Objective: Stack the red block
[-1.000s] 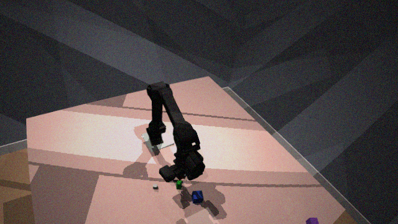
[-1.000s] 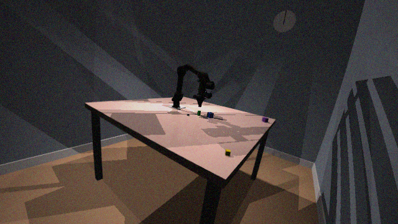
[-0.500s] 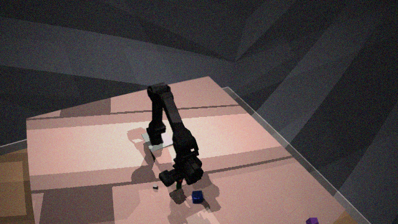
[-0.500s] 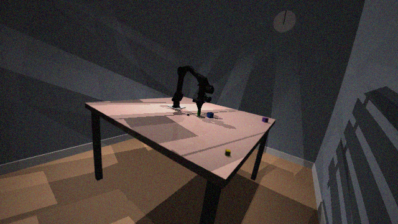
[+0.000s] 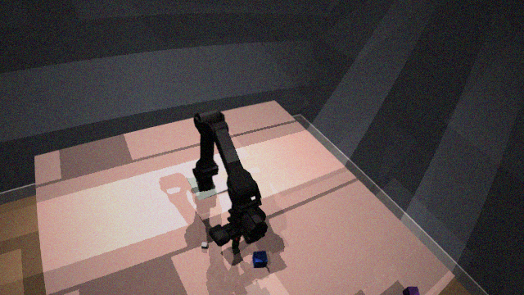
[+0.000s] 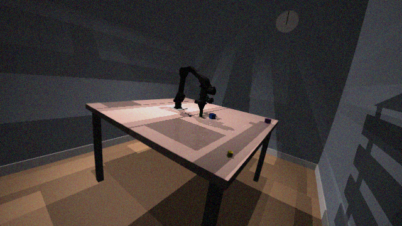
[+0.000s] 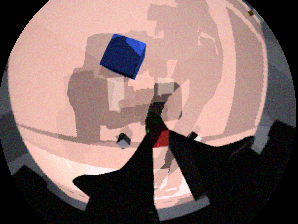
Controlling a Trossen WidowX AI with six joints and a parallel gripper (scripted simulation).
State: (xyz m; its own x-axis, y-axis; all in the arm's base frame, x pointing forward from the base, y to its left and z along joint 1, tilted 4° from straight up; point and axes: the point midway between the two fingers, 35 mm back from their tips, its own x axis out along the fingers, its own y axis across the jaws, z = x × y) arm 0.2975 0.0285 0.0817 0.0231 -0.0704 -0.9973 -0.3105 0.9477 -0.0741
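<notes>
Right now my gripper tip is right at the red block. Round my gripper tip: green block: 40 mm below; dark gray piece: 50 mm behind, 50 mm to the left, 40 mm below; blue cube: 80 mm ahead, 60 mm to the left, 30 mm below.
</notes>
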